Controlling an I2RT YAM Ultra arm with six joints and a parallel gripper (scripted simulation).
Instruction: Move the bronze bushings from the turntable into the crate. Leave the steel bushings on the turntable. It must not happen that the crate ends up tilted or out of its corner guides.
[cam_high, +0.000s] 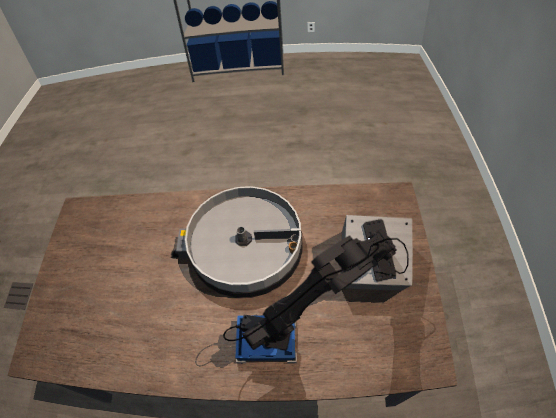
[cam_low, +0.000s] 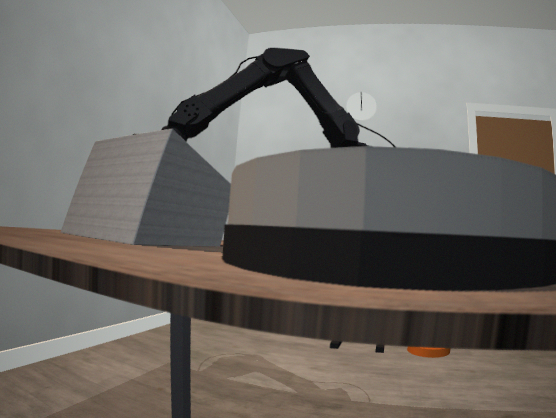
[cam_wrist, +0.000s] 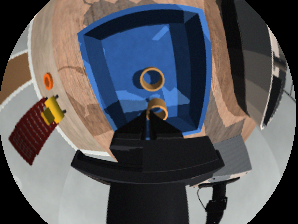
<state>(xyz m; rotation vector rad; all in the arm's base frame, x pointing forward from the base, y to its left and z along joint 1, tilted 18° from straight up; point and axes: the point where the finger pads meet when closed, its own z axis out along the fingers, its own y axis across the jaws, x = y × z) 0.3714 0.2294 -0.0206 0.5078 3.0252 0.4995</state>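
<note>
Right now my hand is 40 mm short of the blue crate, 20 mm to the left of it and 20 mm above it. Also, from my hand: grey turntable: 400 mm to the right, 80 mm ahead, 10 mm above.
</note>
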